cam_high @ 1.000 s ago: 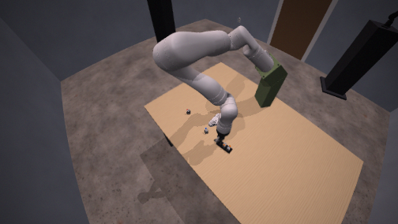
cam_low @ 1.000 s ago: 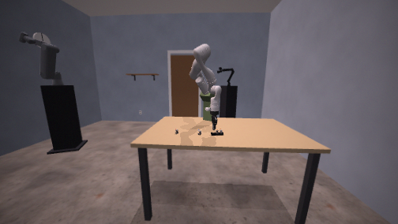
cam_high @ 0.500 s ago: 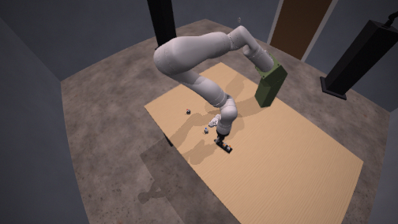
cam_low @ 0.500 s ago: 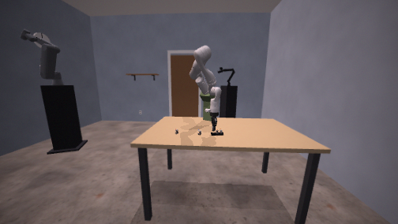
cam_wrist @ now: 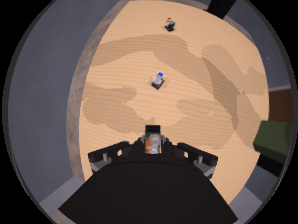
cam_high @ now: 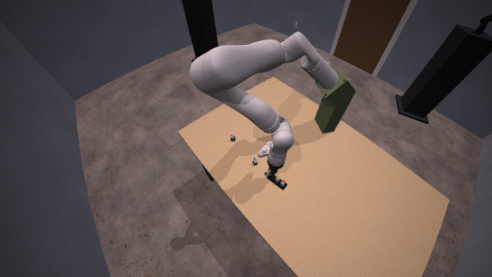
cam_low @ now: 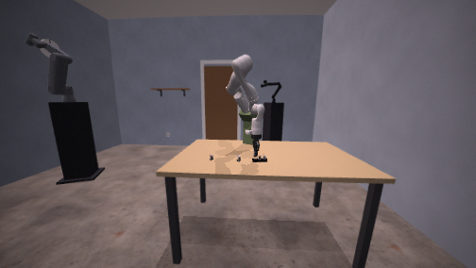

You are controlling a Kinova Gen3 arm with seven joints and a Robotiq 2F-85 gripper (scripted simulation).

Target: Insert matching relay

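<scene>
The rack lies 10 mm ahead of my hand, 30 mm to the left of it and 60 mm below it.
</scene>
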